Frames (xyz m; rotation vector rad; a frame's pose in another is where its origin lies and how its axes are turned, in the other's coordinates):
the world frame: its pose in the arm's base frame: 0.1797 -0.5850 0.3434 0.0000 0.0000 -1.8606
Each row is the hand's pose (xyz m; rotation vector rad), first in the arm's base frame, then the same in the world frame.
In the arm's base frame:
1: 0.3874 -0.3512 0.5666 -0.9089 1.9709 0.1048
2: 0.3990 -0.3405 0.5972 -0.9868 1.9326 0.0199
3: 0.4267 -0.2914 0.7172 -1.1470 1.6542 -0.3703
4: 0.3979 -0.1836 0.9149 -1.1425 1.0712 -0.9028
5: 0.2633 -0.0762 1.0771 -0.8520 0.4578 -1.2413
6: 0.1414 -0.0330 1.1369 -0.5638 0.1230 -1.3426
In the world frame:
1: -0.2834 0.1322 0.2232 -2.3619 0.4995 1.0893
2: -0.2970 0.1403 0.2538 -2.3463 0.3989 1.0206
3: -0.3519 0.1528 0.3738 -2.0894 0.0715 0.8091
4: -0.4470 0.0944 0.5715 -1.5018 -0.2688 0.5861
5: -0.5115 -0.0653 0.7337 -0.8247 -0.3855 0.4860
6: -0.5180 -0.1944 0.7935 -0.4064 -0.3532 0.4714

